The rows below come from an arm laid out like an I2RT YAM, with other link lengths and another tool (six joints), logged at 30 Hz.
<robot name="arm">
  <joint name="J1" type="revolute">
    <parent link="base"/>
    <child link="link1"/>
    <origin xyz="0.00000 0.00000 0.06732"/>
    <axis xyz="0 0 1"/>
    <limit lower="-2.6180" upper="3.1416"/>
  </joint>
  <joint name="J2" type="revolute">
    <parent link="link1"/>
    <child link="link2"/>
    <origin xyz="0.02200 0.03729 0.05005"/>
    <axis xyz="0 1 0"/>
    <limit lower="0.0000" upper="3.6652"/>
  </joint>
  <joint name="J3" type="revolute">
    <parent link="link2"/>
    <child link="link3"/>
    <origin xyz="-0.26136 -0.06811 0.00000"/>
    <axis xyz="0 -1 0"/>
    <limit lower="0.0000" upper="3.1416"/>
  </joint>
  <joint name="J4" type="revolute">
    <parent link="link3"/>
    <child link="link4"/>
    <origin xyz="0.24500 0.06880 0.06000"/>
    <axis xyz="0 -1 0"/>
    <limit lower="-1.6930" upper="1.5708"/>
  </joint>
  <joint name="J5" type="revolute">
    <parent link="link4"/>
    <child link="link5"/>
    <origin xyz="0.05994 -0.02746 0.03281"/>
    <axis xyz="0 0 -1"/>
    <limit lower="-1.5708" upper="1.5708"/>
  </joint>
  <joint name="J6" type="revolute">
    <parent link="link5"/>
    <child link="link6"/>
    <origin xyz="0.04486 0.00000 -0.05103"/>
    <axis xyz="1 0 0"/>
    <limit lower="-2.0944" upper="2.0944"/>
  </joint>
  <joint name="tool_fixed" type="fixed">
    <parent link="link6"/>
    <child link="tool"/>
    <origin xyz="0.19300 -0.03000 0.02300" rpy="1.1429 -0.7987 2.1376"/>
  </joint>
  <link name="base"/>
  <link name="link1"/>
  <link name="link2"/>
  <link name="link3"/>
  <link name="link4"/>
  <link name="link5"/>
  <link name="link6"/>
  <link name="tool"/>
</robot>
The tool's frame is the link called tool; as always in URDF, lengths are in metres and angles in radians.
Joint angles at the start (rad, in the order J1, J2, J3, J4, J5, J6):
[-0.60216, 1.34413, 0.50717, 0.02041, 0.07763, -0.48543]
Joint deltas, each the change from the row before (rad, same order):
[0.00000, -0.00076, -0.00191, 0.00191, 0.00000, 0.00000]
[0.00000, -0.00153, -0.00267, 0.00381, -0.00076, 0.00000]
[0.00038, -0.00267, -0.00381, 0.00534, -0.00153, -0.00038]
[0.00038, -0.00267, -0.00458, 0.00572, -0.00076, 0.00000]
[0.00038, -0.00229, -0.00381, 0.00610, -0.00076, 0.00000]
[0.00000, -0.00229, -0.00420, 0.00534, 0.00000, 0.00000]
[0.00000, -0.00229, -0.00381, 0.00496, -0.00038, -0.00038]
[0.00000, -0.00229, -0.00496, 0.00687, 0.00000, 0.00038]
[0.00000, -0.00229, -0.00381, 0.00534, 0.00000, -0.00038]
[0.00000, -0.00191, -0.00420, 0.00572, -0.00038, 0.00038]
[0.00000, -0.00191, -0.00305, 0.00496, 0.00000, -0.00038]
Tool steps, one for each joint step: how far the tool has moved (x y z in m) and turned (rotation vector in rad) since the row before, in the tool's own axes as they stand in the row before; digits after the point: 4 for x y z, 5 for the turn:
[-0.0001, -0.0002, -0.0001, -0.00067, 0.00029, -0.00021]
[0.0003, 0.0001, -0.0001, -0.00208, 0.00173, -0.00062]
[0.0007, 0.0002, -0.0001, -0.00283, 0.00328, -0.00150]
[0.0004, -0.0001, -0.0002, -0.00290, 0.00242, -0.00116]
[0.0005, 0.0003, -0.0001, -0.00358, 0.00272, -0.00137]
[0.0001, 0.0000, -0.0002, -0.00302, 0.00132, -0.00095]
[0.0002, 0.0001, -0.0002, -0.00275, 0.00168, -0.00125]
[0.0001, 0.0001, -0.0002, -0.00384, 0.00162, -0.00081]
[0.0002, 0.0002, -0.0002, -0.00322, 0.00147, -0.00141]
[0.0001, 0.0000, -0.0002, -0.00303, 0.00167, -0.00054]
[0.0002, 0.0004, -0.0002, -0.00322, 0.00147, -0.00141]

